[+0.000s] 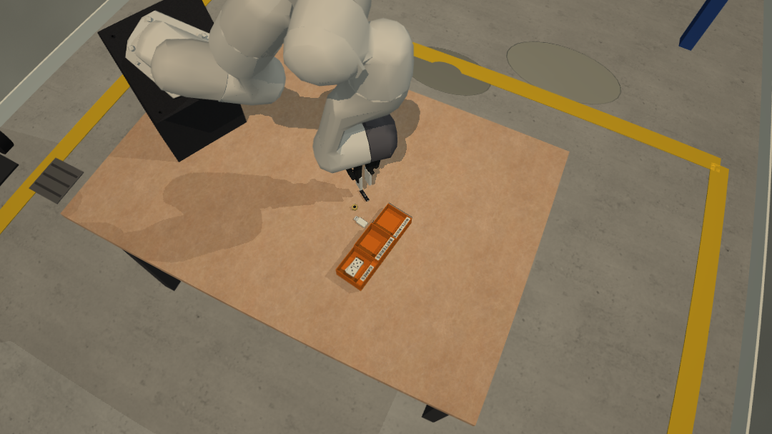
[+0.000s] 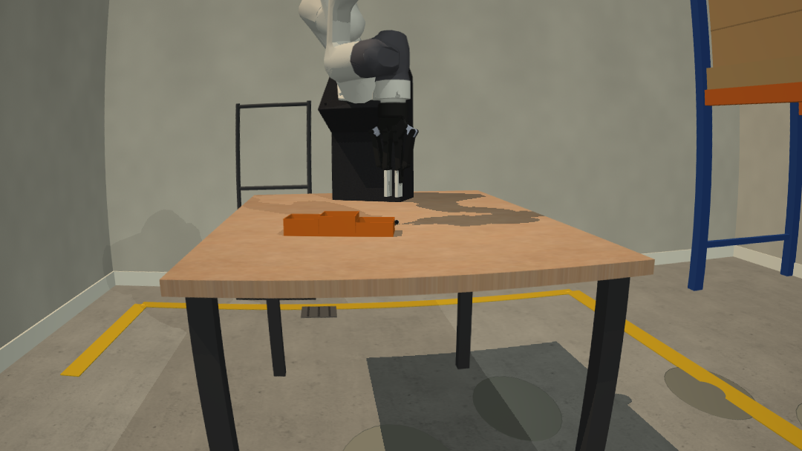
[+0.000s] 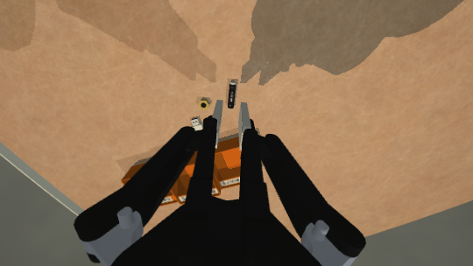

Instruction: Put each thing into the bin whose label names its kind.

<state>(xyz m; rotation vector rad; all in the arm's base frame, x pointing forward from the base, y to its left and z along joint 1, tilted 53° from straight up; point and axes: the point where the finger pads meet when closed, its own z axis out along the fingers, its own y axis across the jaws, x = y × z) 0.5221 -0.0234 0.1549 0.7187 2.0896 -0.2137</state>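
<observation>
The black battery is 10 cm below my hand. The rest, counted from my hand: white USB stick (10 cm below, 9 cm to the right); then brass nut (10 cm below, 4 cm to the right, 2 cm behind).
</observation>
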